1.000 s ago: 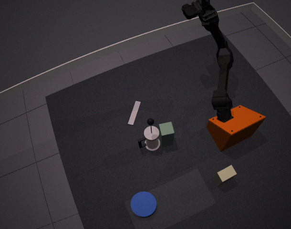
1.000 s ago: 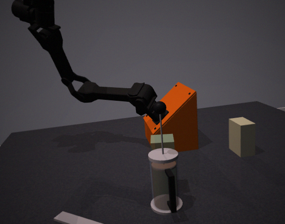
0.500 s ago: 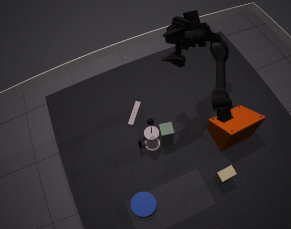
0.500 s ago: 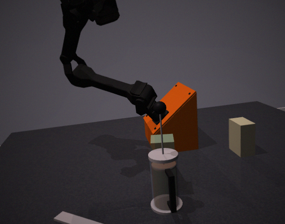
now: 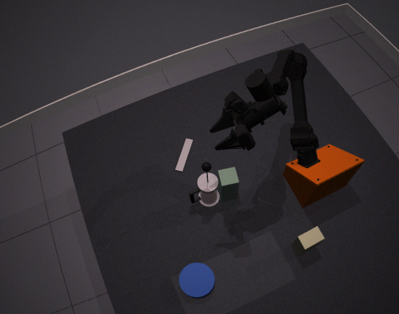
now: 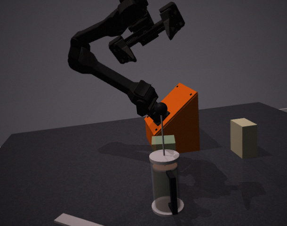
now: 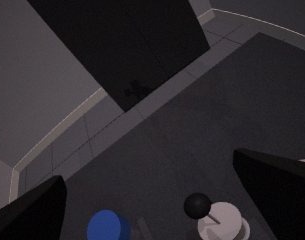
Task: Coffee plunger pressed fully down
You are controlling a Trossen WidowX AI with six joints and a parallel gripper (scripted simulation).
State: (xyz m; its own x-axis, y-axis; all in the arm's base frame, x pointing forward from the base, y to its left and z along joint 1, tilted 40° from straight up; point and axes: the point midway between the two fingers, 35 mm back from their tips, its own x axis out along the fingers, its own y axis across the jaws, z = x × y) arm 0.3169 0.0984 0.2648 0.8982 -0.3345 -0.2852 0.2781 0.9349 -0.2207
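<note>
My gripper tip is 260 mm above the coffee press and 40 mm short of it. From my gripper tip the other things lie so: pale flat strip (380 mm below, 200 mm to the right, 30 mm ahead); green block (310 mm below, 40 mm behind, 20 mm to the left).
</note>
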